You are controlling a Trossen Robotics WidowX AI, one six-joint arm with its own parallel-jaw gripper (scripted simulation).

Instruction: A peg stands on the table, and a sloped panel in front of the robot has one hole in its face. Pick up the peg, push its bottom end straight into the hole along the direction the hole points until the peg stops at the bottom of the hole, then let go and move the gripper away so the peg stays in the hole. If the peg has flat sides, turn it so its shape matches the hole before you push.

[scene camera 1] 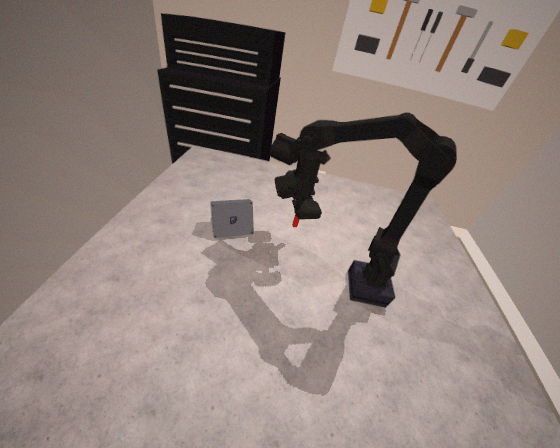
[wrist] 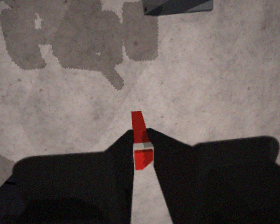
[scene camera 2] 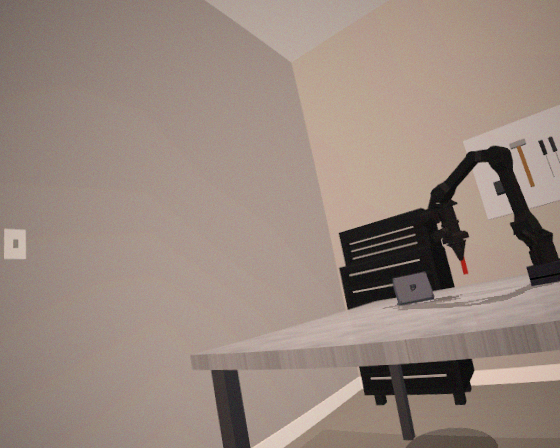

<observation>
My gripper (scene camera 1: 296, 214) holds a red peg (wrist: 143, 151). Also in view: a grey sloped panel (scene camera 1: 221, 211).
My gripper also shows in the wrist view (wrist: 139, 134) and in scene camera 2 (scene camera 2: 461, 260). The grey sloped panel shows as well in scene camera 2 (scene camera 2: 423, 292).
</observation>
